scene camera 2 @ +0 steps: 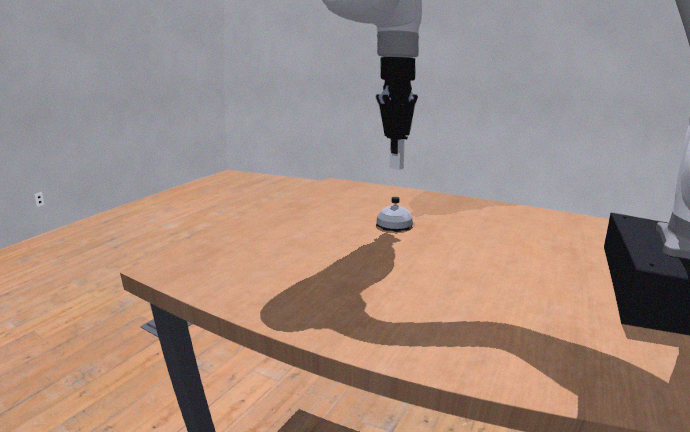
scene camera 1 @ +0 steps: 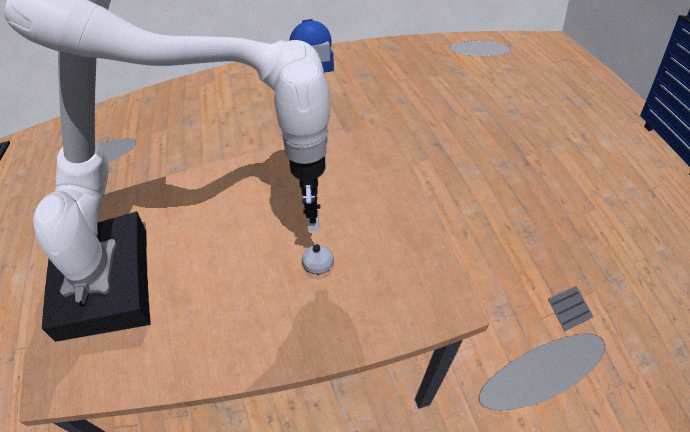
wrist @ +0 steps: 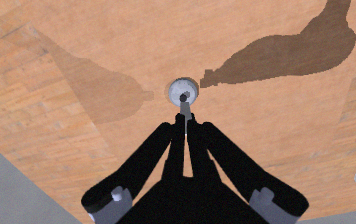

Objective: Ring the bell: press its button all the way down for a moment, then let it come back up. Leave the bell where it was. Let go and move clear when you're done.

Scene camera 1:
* my gripper: 313, 228
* small grey dome bell: 319, 262
